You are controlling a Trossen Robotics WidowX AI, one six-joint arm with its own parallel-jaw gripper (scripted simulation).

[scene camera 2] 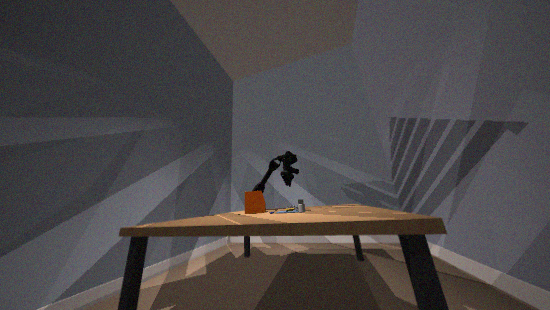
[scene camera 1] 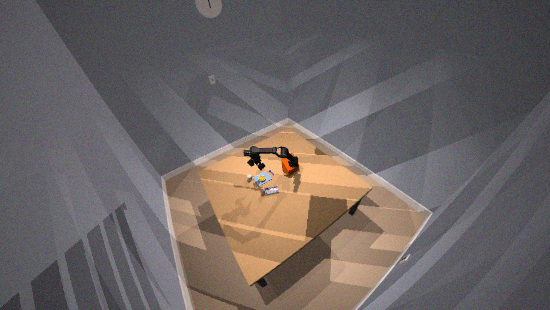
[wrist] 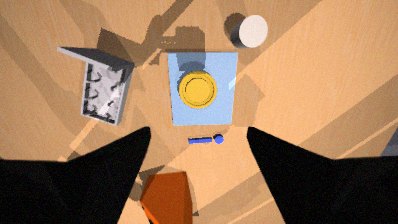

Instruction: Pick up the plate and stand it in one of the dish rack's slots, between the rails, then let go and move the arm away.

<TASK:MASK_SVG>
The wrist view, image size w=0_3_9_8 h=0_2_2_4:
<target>my gripper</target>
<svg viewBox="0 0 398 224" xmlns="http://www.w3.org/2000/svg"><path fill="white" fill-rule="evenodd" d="M248 127L247 140L251 148L251 154L266 180L266 184L275 199L276 206L285 224L398 224L398 156L330 159L261 131L256 127ZM150 127L142 127L99 149L67 162L0 159L0 224L118 224L122 211L126 206L125 203L134 186L134 181L148 153L151 139Z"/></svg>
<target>yellow plate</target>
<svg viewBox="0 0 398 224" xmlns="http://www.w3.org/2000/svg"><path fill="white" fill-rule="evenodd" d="M196 70L189 72L182 78L179 84L179 95L187 106L200 109L207 107L213 102L217 94L217 85L210 74L205 71Z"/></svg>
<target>grey dish rack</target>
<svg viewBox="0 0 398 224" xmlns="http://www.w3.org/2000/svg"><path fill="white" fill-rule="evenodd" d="M57 47L57 51L86 62L80 115L116 127L122 119L135 64L97 48Z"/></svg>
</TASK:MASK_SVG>
